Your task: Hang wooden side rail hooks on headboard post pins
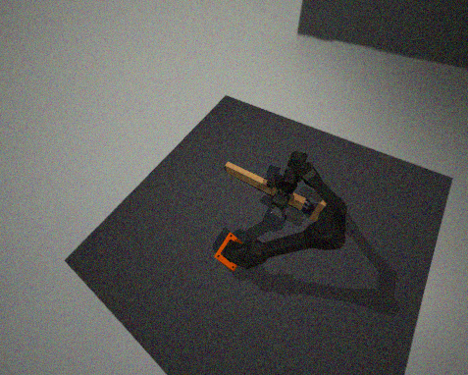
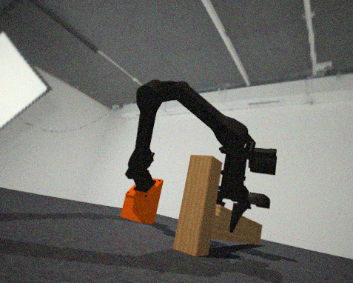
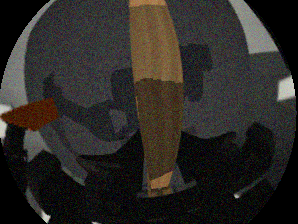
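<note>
Right now my gripper tip is 16 cm to the left of the headboard post and 4 cm below it.
</note>
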